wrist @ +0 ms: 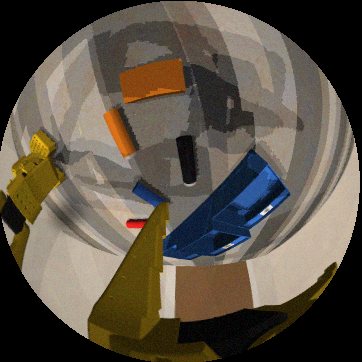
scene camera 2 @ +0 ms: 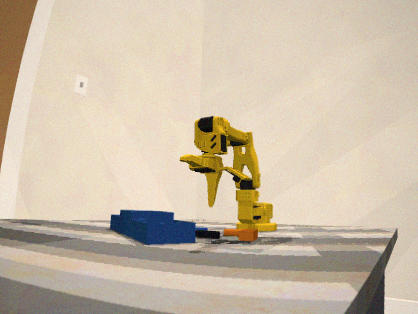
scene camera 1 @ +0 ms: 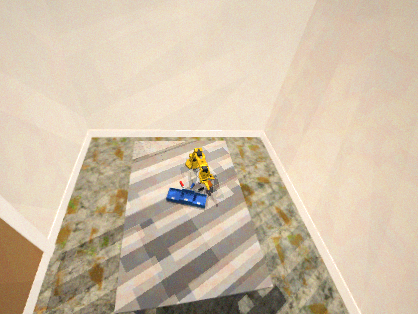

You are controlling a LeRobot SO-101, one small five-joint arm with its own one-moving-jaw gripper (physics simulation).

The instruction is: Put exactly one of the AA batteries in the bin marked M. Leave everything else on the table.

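Frame: origin at the arm's base, x ahead, y left, z up, level; metres.
Where they show: hand, its tool point: (wrist: 167, 209) (scene camera 2: 210, 204) (scene camera 1: 200, 182); arm's base, origin of its link: (wrist: 52, 159) (scene camera 1: 192, 166).
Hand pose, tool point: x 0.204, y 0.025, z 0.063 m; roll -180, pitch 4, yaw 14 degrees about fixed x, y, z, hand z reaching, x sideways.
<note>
Each offset is from my tool point to the centre of the thing. Level surfaces: height alone.
My gripper (scene camera 1: 210, 188) (scene camera 2: 196, 182) (wrist: 249, 236) is open and empty, above the table; its moving jaw is swung far out. A blue cylinder {0.017 m back, 0.053 m right, 0.056 m down} (wrist: 148, 194) (scene camera 1: 193, 185) lies just past the fixed jaw's tip in the wrist view. A black cylinder {0.013 m ahead, 0.003 m left, 0.056 m down} (wrist: 187, 160) (scene camera 2: 207, 234) (scene camera 1: 201, 189) lies between it and the bins. An orange cylinder {0.053 m back, 0.021 m left, 0.056 m down} (wrist: 120, 132) (scene camera 2: 231, 232) and a short red cylinder {0.036 m back, 0.122 m right, 0.056 m down} (wrist: 136, 223) (scene camera 1: 181, 184), partly behind the jaw, also lie on the table. The blue three-bin tray {0.080 m ahead, 0.099 m right, 0.040 m down} (scene camera 1: 179, 202) (scene camera 2: 170, 235) has white labels; their letters are unreadable.
An orange block {0.030 m back, 0.070 m left, 0.054 m down} (wrist: 152, 81) (scene camera 2: 248, 234) lies flat near the orange cylinder. The arm's yellow base (scene camera 1: 192, 162) (scene camera 2: 255, 215) (wrist: 35, 187) stands behind the cylinders. The striped table {0.063 m down} (scene camera 1: 150, 280) (scene camera 2: 280, 285) extends in front of the tray.
</note>
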